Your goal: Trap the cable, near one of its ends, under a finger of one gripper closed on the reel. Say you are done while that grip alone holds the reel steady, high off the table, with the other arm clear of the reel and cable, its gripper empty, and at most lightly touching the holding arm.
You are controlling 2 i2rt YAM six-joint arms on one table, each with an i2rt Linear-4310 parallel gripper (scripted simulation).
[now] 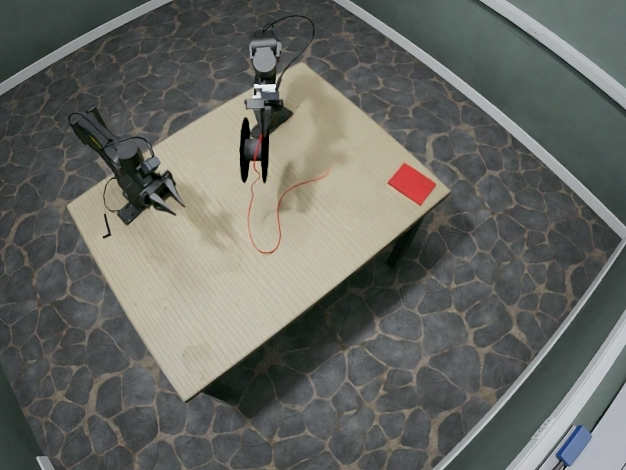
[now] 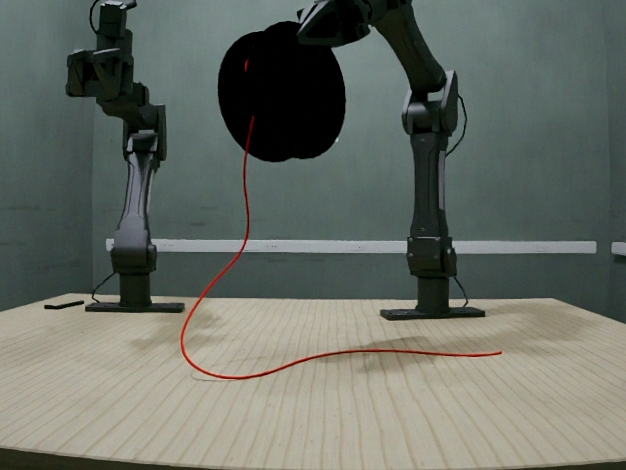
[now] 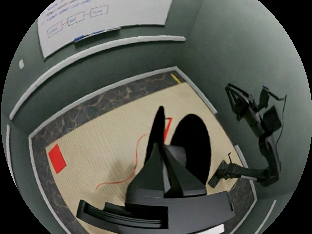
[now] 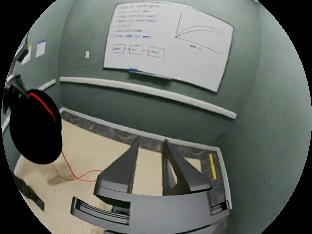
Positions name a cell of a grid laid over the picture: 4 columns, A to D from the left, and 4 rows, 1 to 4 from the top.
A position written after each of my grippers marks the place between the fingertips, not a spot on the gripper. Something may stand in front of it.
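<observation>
Flat red square (image 1: C2). My left gripper (image 2: B1), my right gripper (image 2: A1), black reel (image 2: B1). Flat red square out of frame in image 2. Black reel (image 3: C3), my left gripper (image 3: C3), my right gripper (image 3: C2). Black reel (image 4: A3), my right gripper (image 4: B3).
</observation>
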